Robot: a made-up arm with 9 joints.
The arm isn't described. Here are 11 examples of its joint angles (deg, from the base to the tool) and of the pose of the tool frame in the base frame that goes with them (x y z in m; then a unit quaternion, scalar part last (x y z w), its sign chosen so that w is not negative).
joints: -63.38 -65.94 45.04 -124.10 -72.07 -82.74 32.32 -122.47 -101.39
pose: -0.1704 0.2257 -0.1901 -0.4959 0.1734 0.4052 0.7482
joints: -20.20 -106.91 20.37 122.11 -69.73 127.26 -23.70 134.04 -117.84
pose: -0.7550 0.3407 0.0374 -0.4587 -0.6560 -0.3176 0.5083
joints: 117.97 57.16 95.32 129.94 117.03 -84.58 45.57 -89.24 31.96
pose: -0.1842 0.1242 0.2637 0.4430 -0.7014 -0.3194 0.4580
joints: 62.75 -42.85 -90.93 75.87 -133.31 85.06 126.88 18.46 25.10
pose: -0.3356 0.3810 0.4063 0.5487 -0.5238 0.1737 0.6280
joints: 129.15 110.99 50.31 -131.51 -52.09 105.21 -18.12 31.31 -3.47
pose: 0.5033 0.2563 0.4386 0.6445 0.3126 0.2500 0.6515
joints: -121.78 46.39 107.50 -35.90 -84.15 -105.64 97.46 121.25 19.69
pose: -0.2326 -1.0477 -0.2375 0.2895 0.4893 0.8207 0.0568
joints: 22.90 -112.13 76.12 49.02 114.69 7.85 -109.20 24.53 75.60
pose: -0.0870 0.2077 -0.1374 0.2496 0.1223 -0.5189 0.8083
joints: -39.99 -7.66 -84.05 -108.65 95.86 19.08 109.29 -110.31 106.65
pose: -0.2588 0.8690 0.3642 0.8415 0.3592 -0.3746 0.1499
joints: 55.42 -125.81 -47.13 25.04 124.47 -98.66 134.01 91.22 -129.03
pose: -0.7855 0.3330 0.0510 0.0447 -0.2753 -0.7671 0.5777
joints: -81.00 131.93 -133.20 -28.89 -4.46 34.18 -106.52 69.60 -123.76
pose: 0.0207 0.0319 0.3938 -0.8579 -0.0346 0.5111 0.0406
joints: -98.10 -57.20 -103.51 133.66 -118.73 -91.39 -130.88 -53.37 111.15
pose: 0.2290 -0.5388 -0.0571 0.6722 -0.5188 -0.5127 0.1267
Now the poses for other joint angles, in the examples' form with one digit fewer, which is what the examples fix.
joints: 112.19 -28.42 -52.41 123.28 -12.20 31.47 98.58 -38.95 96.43
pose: 0.033 -0.029 -0.798 -0.652 0.151 0.629 0.396
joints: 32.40 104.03 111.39 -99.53 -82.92 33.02 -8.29 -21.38 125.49
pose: -0.079 0.366 0.515 -0.465 0.624 -0.588 0.220
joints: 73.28 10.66 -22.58 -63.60 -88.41 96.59 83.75 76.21 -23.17
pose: -0.424 0.233 0.060 -0.037 -0.080 0.991 0.098
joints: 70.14 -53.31 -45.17 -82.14 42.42 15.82 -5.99 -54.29 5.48
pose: -0.541 0.113 -0.899 -0.794 0.058 0.411 0.445
